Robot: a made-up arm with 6 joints.
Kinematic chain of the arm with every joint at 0, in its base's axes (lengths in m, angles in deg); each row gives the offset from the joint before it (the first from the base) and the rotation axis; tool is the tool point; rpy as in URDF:
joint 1: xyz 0 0 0.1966 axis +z
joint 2: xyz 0 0 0 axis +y
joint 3: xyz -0.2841 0 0.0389 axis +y
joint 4: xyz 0.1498 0 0.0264 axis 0.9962 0 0.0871
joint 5: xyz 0 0 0 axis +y
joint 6: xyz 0.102 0 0.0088 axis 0.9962 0 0.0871
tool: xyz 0 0 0 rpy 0 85 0
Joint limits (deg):
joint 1: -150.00..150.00
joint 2: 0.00..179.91
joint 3: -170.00..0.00
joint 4: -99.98..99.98
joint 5: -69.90..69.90
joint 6: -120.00..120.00
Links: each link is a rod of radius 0.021 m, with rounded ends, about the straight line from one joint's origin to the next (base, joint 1, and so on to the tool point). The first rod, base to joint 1, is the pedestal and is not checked.
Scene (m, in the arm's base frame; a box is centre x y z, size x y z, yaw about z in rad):
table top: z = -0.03
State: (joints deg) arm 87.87 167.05 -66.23 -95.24 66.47 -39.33
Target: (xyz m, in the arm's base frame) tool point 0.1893 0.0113 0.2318
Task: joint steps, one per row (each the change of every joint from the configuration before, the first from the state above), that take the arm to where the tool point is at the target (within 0.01 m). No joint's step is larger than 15 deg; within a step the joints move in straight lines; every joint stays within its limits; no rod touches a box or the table.
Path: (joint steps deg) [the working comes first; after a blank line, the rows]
Joints at the target: 33.20 121.78 -23.14 -78.31 69.90 -39.33
Straight joint move there: clear.

1: -13.67 -11.32 10.77 4.23 0.86 0.00
2: -13.67 -11.32 10.78 4.24 0.85 0.00
3: -13.67 -11.31 10.77 4.23 0.86 0.00
4: -13.66 -11.32 10.77 4.23 0.86 0.00

